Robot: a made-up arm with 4 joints.
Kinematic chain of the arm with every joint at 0, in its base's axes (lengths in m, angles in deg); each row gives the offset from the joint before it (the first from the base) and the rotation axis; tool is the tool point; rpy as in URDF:
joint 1: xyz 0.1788 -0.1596 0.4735 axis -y
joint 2: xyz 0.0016 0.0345 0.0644 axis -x
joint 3: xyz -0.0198 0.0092 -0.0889 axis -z
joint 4: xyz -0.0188 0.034 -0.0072 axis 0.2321 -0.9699 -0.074
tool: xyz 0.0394 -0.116 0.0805 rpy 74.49 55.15 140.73
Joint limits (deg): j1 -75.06..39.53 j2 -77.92..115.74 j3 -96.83..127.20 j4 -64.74..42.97
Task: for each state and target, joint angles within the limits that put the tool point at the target. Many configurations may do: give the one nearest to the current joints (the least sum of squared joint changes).
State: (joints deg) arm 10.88 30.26 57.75 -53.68
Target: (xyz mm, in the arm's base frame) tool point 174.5 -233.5 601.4
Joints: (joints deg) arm -3.51 67.12 53.29 -63.74
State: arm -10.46 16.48 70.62 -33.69
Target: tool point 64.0 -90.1 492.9
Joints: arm 14.73 -3.13 96.67 23.14
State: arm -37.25 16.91 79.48 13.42
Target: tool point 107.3 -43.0 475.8
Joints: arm -1.38 20.05 125.68 42.97
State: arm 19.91 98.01 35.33 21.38
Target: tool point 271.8 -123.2 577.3
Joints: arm -37.88 106.34 6.02 -10.54
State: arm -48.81 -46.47 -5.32 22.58
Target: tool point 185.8 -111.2 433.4
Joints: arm -48.35 -77.75 -53.99 42.97
